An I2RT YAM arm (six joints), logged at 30 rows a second.
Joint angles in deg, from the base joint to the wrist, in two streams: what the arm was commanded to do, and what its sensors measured. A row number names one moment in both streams.
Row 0, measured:
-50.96, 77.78, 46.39, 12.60, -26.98, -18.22
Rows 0 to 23, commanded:
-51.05, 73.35, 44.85, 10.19, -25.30, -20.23
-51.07, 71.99, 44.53, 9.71, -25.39, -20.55
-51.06, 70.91, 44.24, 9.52, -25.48, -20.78
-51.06, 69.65, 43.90, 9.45, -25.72, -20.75
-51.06, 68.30, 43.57, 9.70, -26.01, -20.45
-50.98, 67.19, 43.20, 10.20, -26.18, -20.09
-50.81, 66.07, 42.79, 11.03, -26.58, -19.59
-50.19, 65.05, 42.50, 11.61, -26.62, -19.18
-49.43, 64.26, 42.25, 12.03, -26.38, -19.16
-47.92, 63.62, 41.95, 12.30, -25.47, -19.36
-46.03, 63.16, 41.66, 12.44, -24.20, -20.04
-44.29, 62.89, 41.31, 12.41, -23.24, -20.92
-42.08, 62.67, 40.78, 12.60, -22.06, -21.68
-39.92, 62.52, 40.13, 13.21, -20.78, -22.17
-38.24, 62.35, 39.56, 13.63, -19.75, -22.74
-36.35, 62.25, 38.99, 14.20, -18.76, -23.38
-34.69, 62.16, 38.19, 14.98, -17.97, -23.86
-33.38, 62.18, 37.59, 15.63, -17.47, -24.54
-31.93, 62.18, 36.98, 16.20, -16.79, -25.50
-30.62, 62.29, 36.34, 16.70, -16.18, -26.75
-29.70, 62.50, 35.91, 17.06, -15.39, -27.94
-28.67, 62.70, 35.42, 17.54, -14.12, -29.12
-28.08, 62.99, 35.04, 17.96, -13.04, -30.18
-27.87, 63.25, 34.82, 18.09, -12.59, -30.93
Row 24, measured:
-28.77, 62.92, 35.86, 15.22, -16.40, -26.87
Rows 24 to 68, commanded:
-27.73, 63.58, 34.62, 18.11, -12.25, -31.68
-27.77, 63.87, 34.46, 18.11, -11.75, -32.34
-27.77, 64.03, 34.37, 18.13, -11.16, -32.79
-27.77, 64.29, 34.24, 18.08, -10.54, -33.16
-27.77, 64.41, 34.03, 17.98, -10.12, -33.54
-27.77, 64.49, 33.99, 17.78, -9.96, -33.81
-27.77, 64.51, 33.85, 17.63, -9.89, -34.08
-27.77, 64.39, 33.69, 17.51, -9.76, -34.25
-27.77, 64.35, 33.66, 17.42, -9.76, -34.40
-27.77, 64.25, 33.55, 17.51, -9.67, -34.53
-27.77, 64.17, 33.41, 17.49, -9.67, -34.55
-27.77, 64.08, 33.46, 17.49, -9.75, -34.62
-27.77, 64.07, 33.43, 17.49, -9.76, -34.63
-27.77, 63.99, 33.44, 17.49, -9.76, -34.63
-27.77, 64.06, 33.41, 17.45, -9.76, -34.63
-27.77, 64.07, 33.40, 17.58, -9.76, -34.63
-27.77, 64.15, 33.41, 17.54, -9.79, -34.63
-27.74, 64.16, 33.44, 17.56, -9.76, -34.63
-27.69, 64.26, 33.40, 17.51, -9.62, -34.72
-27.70, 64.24, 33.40, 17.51, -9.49, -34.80
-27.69, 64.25, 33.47, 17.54, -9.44, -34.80
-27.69, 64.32, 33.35, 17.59, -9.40, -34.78
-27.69, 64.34, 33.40, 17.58, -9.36, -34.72
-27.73, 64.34, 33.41, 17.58, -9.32, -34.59
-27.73, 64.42, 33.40, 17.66, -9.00, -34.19
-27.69, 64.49, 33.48, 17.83, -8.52, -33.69
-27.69, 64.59, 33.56, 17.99, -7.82, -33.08
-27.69, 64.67, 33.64, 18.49, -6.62, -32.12
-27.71, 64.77, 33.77, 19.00, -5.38, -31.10
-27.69, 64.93, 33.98, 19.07, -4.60, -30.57
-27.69, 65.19, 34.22, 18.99, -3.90, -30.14
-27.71, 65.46, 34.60, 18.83, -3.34, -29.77
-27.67, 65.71, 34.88, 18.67, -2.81, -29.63
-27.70, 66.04, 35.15, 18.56, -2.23, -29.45
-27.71, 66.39, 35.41, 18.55, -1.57, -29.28
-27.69, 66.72, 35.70, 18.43, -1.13, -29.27
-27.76, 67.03, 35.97, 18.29, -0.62, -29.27
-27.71, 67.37, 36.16, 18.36, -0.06, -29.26
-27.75, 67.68, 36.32, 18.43, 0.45, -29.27
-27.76, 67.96, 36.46, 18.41, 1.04, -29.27
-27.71, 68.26, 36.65, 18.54, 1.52, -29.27
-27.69, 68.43, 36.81, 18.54, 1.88, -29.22
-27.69, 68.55, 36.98, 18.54, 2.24, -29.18
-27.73, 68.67, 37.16, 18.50, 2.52, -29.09
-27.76, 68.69, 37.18, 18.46, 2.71, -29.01
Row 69, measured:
-27.90, 68.38, 35.31, 17.76, 0.51, -30.15
